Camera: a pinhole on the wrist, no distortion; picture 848 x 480 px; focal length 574.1 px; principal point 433.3 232.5 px. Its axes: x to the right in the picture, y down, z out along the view. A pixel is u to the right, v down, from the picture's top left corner.
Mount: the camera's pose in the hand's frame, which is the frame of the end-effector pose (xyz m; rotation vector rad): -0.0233 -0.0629 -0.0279 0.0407 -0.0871 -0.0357
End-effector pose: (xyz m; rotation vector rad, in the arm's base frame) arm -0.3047 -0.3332 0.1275 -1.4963 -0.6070 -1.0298
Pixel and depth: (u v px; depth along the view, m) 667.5 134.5 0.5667
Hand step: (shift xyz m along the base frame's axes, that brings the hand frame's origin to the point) 0.0599 0.5436 0.2561
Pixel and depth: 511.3 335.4 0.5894
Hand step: 0.1681 0.5444 0.0268
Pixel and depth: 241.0 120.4 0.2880
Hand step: -0.1109 0.2904 -0.0495
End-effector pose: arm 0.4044 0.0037 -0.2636 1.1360 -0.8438 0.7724
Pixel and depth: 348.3 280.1 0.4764
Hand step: -0.1054 -0.4488 -0.0473
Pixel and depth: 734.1 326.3 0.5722
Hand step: 0.0133 -0.5307 0.3111
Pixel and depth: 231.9 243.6 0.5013
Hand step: -0.1362 -0.4795 -0.1508
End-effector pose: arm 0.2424 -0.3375 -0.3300 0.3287 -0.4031 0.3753
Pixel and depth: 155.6 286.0 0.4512
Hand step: -0.3532 -0.2599 0.2228
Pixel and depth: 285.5 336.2 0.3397
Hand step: -0.2096 -0.1656 0.2025
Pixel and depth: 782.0 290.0 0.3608
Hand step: 0.0494 -0.1297 0.3659
